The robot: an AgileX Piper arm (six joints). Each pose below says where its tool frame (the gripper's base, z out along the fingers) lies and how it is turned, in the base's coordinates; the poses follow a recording.
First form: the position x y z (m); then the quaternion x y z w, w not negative.
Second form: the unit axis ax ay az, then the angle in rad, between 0 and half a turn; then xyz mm. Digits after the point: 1 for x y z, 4 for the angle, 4 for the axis.
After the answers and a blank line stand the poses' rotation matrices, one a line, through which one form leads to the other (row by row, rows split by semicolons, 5 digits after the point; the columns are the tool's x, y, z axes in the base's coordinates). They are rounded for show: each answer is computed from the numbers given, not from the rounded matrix.
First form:
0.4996 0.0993 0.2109 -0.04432 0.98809 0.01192 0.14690
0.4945 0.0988 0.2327 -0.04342 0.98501 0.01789 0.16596
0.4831 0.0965 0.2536 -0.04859 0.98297 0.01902 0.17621
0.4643 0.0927 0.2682 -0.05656 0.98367 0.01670 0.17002
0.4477 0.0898 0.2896 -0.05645 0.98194 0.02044 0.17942
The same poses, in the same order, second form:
-0.0448 0.9989 0.0121 2.8467 499.6 99.3 210.9
-0.0440 0.9989 0.0181 2.8081 494.5 98.8 232.7
-0.0494 0.9986 0.0193 2.7873 483.1 96.5 253.6
-0.0574 0.9982 0.0169 2.7999 464.3 92.7 268.2
-0.0574 0.9981 0.0208 2.7808 447.7 89.8 289.6

-0.95291 -0.09109 0.28924; -0.08408 0.99579 0.03658; -0.29136 0.01053 -0.95656
-0.94114 -0.09148 0.32539; -0.07960 0.99559 0.04966; -0.32850 0.02083 -0.94427
-0.93318 -0.10223 0.34457; -0.08882 0.99455 0.05452; -0.34827 0.02027 -0.93718
-0.93579 -0.11695 0.33260; -0.10559 0.99304 0.05209; -0.33638 0.01362 -0.94163
-0.92924 -0.11820 0.35005; -0.10353 0.99279 0.06040; -0.35467 0.01989 -0.93478

